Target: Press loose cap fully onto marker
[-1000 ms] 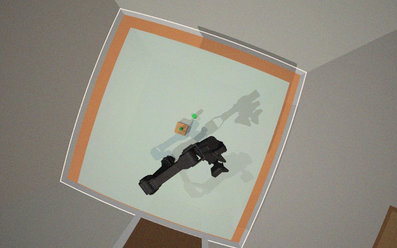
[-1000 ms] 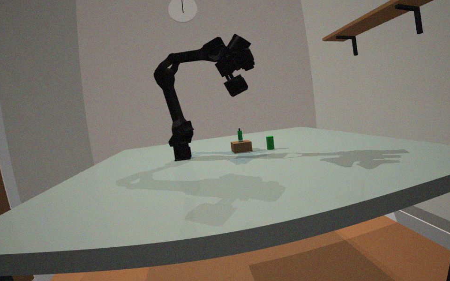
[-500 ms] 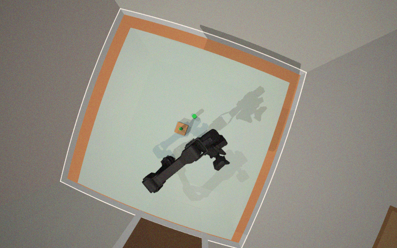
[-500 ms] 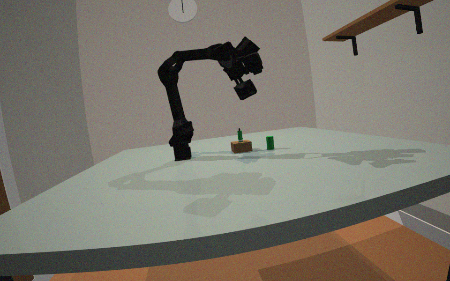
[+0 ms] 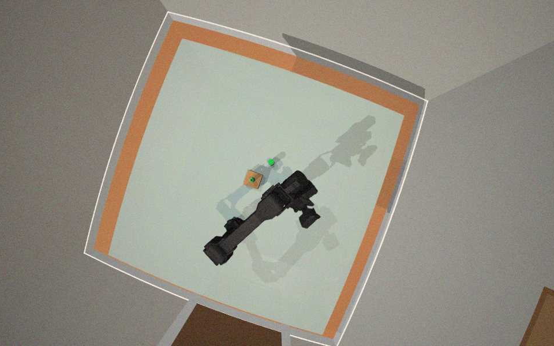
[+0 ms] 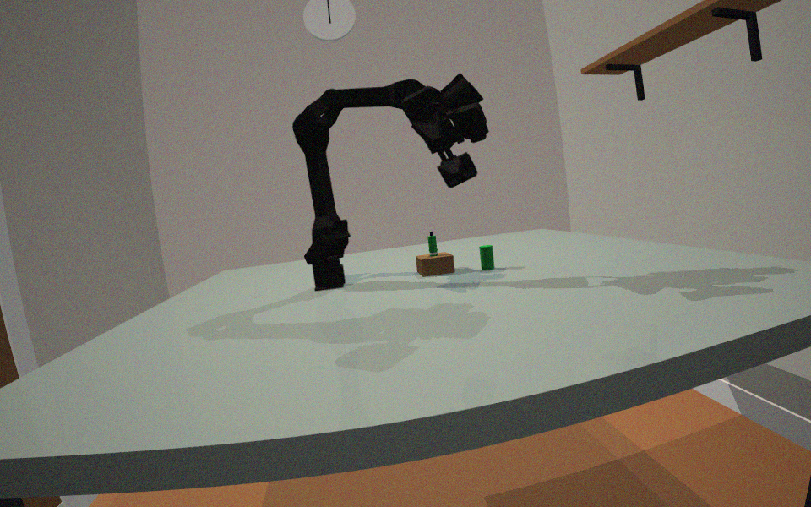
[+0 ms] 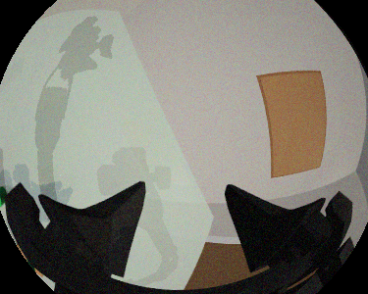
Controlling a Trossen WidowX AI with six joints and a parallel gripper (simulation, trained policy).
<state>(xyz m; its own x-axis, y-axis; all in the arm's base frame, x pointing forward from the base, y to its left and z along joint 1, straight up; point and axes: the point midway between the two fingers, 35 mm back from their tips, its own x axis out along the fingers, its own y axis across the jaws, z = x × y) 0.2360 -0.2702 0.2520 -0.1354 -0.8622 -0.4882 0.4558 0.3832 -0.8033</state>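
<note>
My gripper tip is 24 cm to the right of the green cap, 21 cm above it and 13 cm short of it. From my gripper tip the other things lie so: green marker 30 cm to the left, 16 cm below, 2 cm ahead; then brown holder block 30 cm to the left, 22 cm below, 2 cm ahead.
</note>
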